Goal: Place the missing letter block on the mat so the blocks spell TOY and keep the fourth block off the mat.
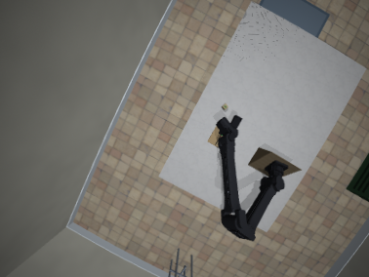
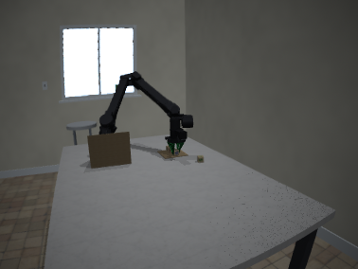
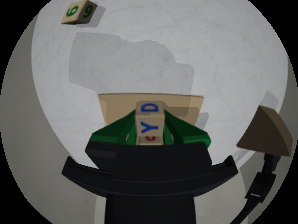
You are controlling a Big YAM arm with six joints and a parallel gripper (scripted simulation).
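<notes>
Right now my hand is 5 cm to the right of the mat and 2 cm above it.
</notes>
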